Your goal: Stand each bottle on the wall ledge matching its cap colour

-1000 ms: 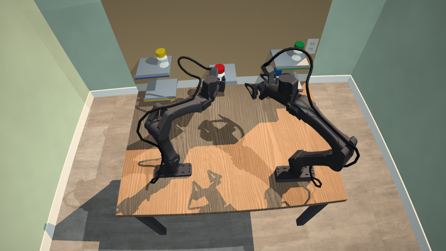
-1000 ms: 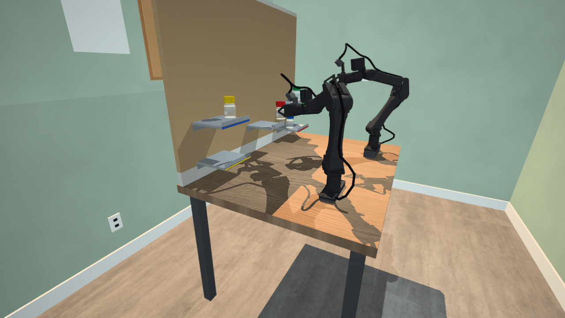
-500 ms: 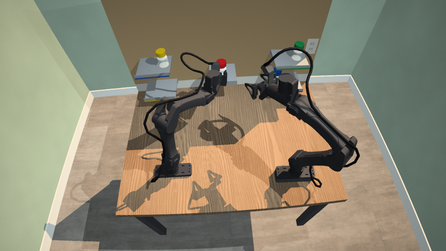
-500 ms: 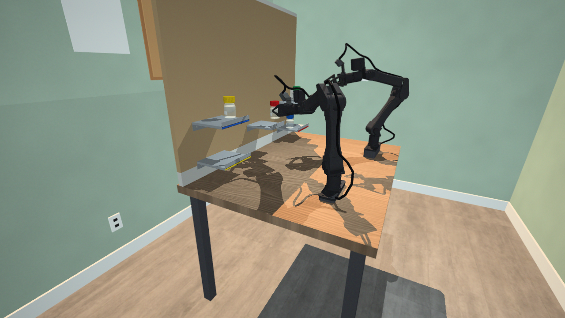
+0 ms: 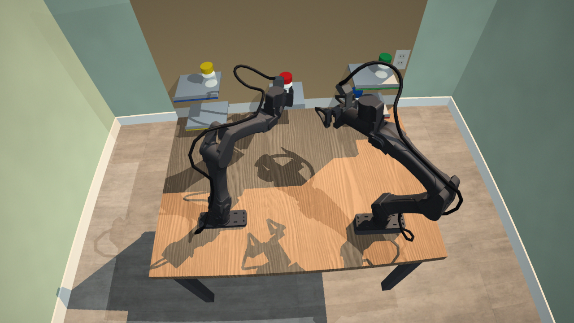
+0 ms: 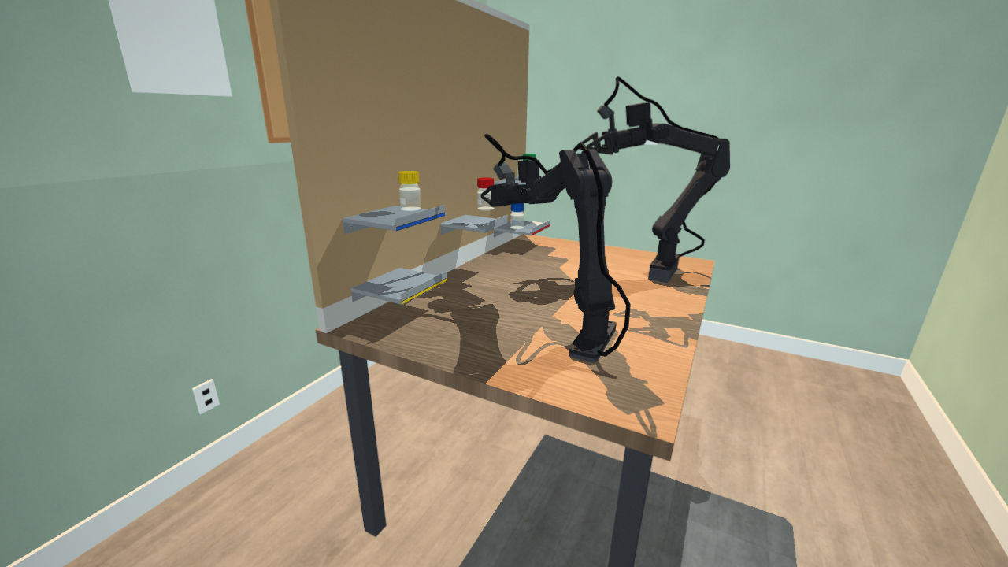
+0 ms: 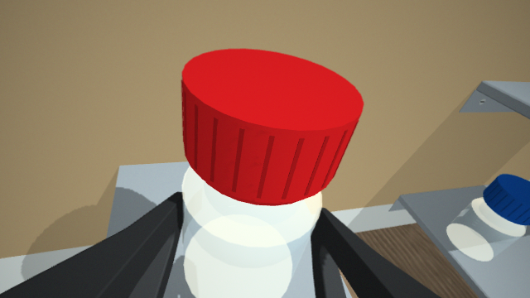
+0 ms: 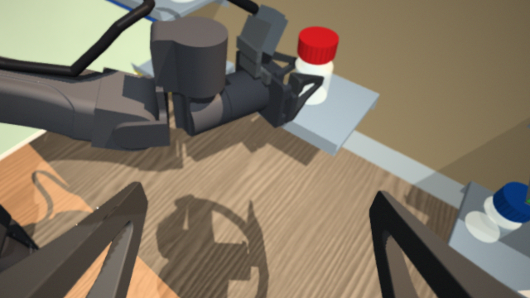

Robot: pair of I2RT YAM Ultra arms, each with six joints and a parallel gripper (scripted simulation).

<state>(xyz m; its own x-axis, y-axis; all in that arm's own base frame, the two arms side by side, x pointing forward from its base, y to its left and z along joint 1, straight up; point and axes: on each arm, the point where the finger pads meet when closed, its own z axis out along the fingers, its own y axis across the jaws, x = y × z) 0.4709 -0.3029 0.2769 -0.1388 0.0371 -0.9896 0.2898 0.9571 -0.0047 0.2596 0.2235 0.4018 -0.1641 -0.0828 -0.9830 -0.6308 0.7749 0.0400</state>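
My right hand is 280 mm short of the red-capped bottle, 160 mm to the right of it and 160 mm above it. Round my right hand: brown wall panel: 420 mm ahead, 170 mm to the left; blue-capped bottle: 360 mm ahead, 170 mm to the right, 310 mm below; green-capped bottle: 370 mm ahead, 270 mm to the right, 110 mm below.
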